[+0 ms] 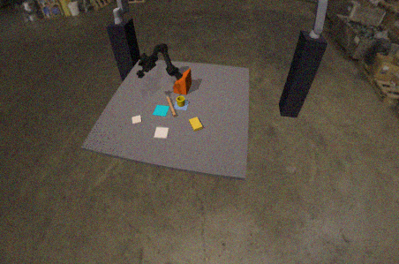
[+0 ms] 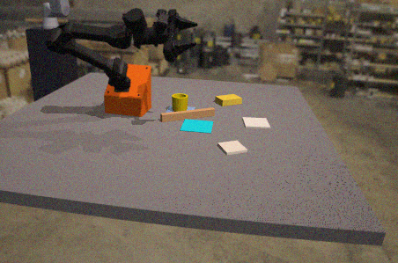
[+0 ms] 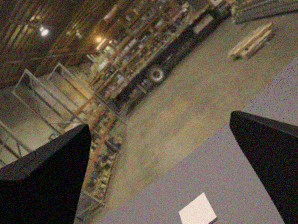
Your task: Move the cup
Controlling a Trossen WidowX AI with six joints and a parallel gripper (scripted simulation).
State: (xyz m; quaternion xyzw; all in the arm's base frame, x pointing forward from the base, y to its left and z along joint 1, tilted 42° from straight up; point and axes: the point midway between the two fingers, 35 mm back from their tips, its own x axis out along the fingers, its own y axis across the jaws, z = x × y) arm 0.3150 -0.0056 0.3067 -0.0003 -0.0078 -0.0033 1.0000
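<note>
The yellow cup is 9 cm behind my gripper tip, 26 cm to the left of it and 34 cm below it. Round my gripper tip: blue pad 9 cm behind, 27 cm to the left, 38 cm below; then cyan pad 1 cm ahead, 11 cm to the left, 38 cm below; then wooden bar 4 cm behind, 19 cm to the left, 37 cm below.
</note>
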